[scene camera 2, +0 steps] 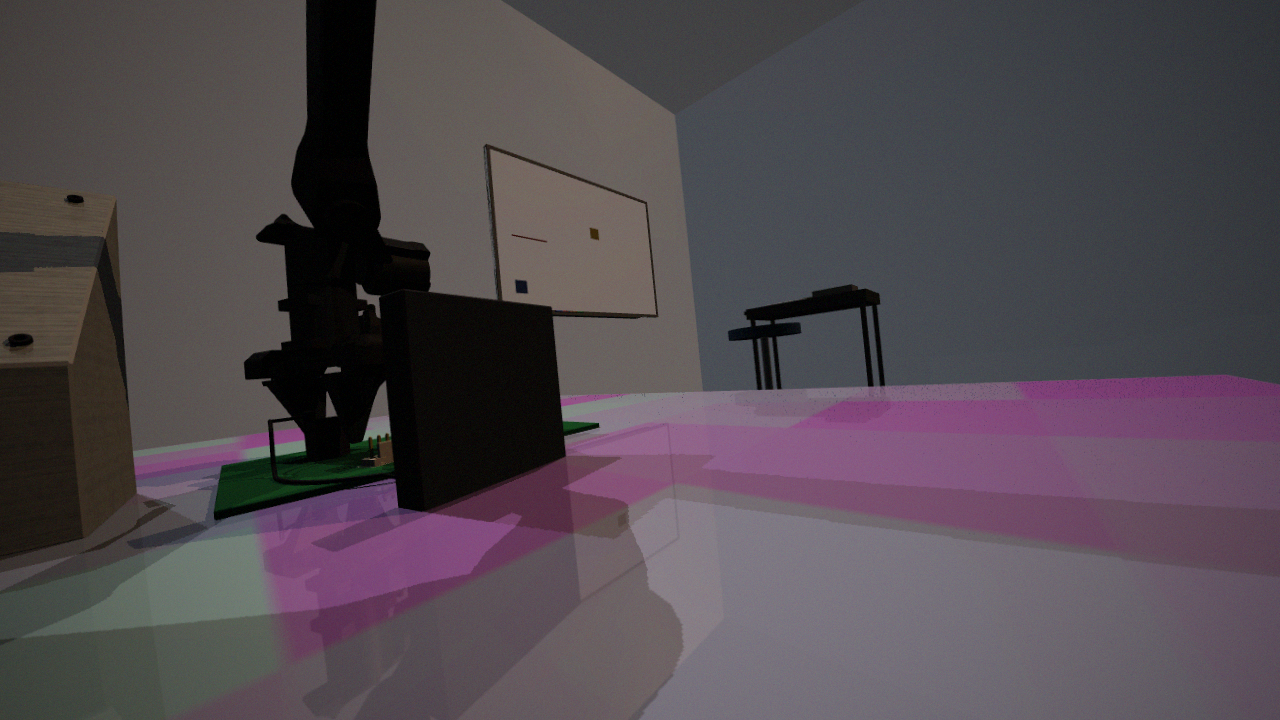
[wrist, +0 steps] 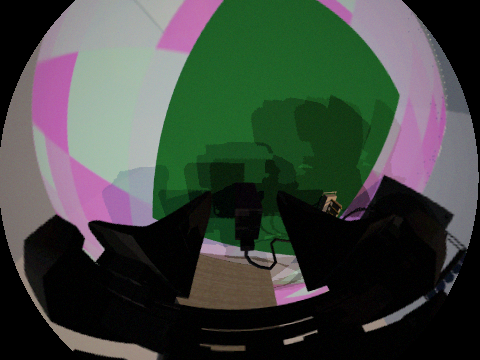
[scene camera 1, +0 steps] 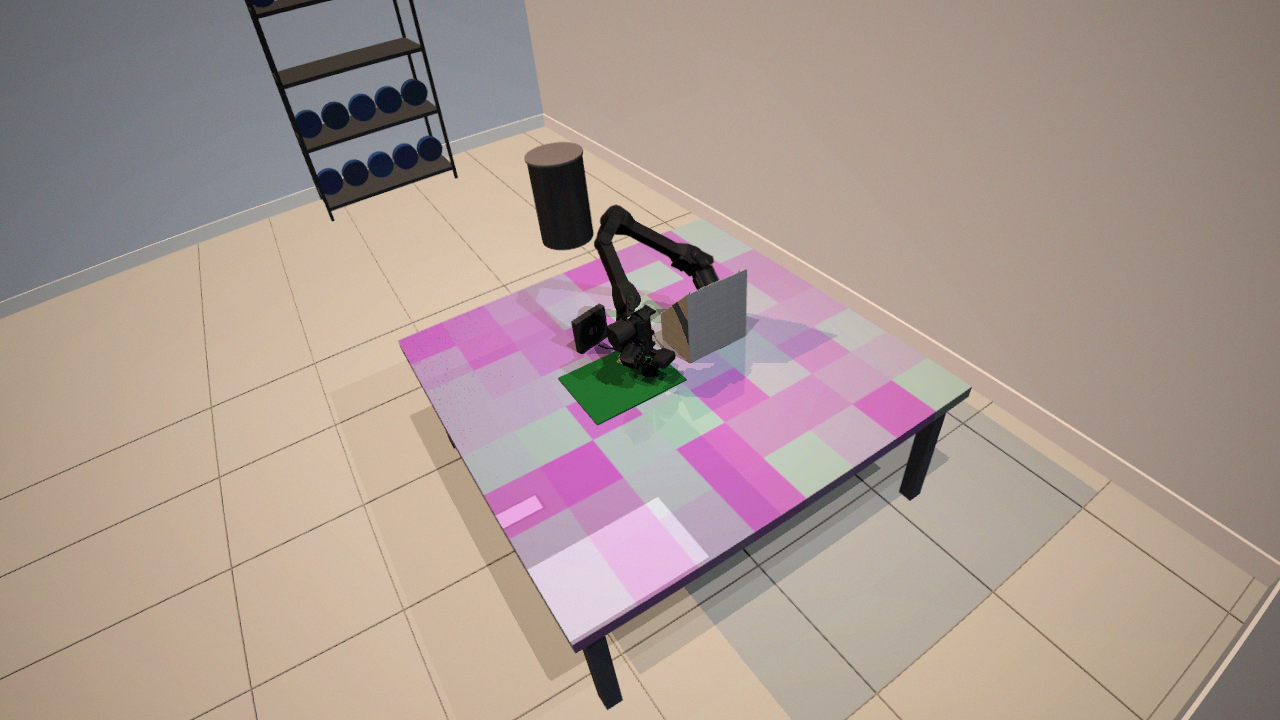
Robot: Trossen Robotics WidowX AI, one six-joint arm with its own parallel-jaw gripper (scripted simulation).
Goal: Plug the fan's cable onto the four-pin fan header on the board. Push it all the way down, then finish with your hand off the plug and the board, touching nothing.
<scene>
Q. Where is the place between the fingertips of my gripper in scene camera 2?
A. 336, 443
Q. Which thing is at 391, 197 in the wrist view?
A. A black fan.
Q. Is my gripper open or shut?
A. Open.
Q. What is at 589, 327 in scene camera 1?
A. A black fan.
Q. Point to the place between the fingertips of my gripper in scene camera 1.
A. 645, 372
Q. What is my gripper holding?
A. Nothing.
</scene>
